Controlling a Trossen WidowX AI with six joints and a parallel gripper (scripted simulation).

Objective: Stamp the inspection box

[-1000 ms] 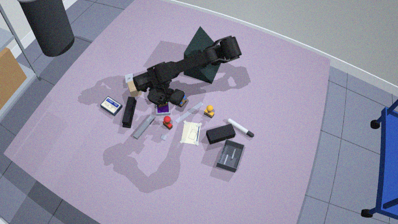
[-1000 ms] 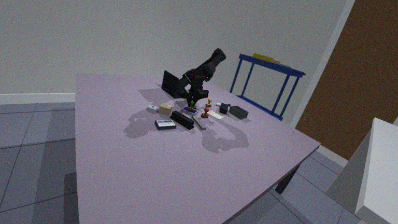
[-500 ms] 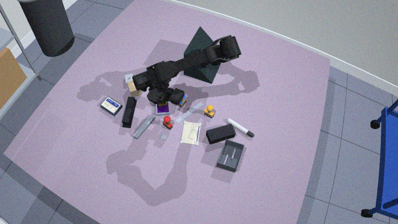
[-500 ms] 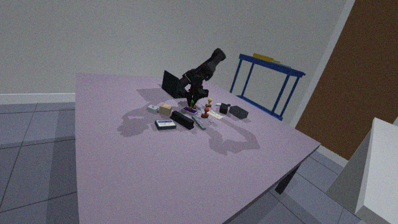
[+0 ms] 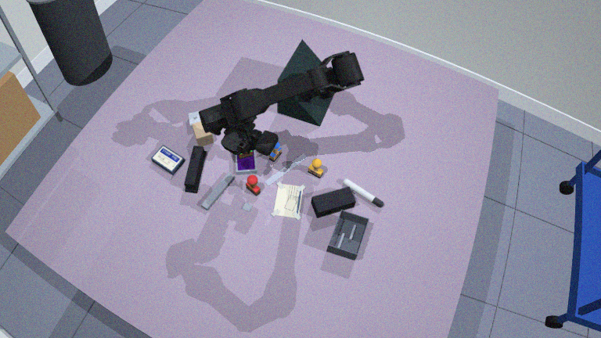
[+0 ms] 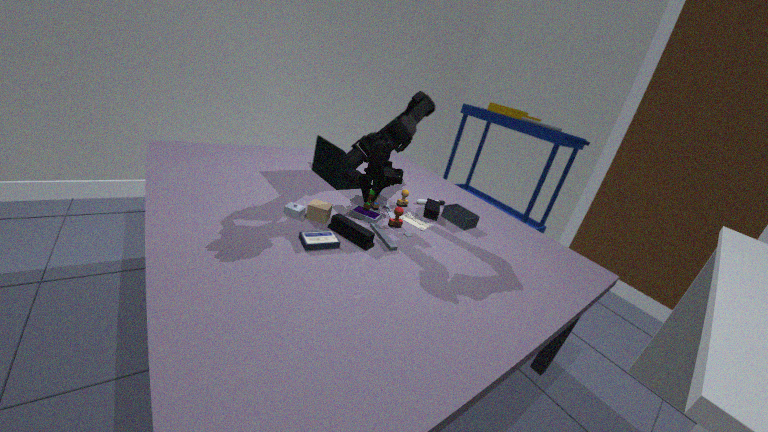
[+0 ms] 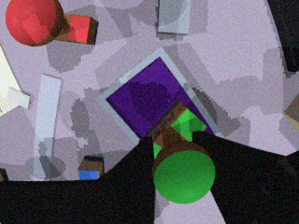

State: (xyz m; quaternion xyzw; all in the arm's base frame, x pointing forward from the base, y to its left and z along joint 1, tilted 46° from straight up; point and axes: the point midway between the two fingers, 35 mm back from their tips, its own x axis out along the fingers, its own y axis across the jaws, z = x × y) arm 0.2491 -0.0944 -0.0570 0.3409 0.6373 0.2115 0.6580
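The purple ink pad is 50 mm below my gripper tip. Round my gripper tip: blue stamp: 80 mm to the left, 40 mm behind, 30 mm below; then red stamp: 90 mm ahead, 50 mm to the left, 30 mm below; then green-knobbed stamp: right at my gripper tip.
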